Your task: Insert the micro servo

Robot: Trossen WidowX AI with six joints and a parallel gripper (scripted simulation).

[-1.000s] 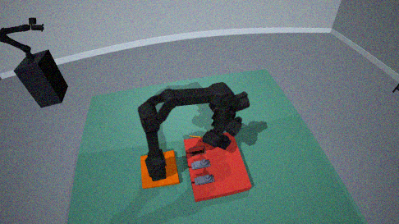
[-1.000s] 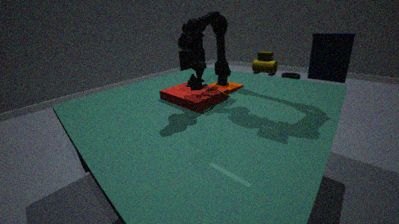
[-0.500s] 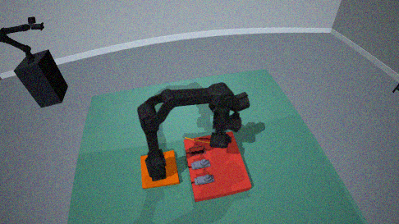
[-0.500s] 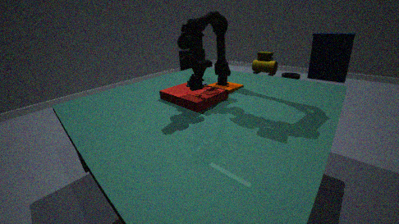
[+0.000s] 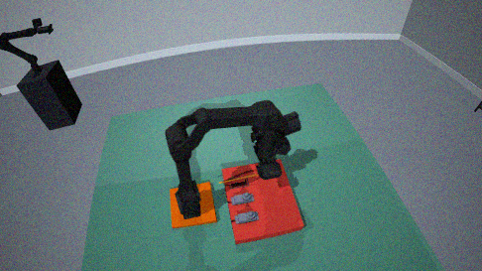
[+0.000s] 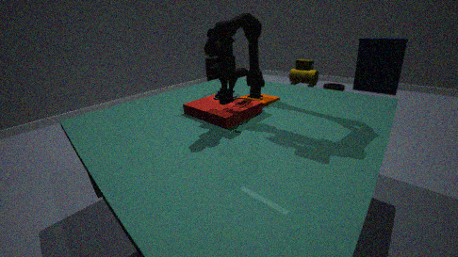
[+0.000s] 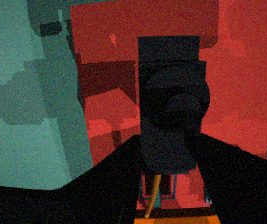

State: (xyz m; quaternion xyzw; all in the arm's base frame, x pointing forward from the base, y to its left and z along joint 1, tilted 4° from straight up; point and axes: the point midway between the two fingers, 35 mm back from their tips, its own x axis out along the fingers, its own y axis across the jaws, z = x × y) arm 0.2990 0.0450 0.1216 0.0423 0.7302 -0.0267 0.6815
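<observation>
Now: gripper tip 100 mm above the red deck, 80 mm to the left of it and 10 mm short of it.
</observation>
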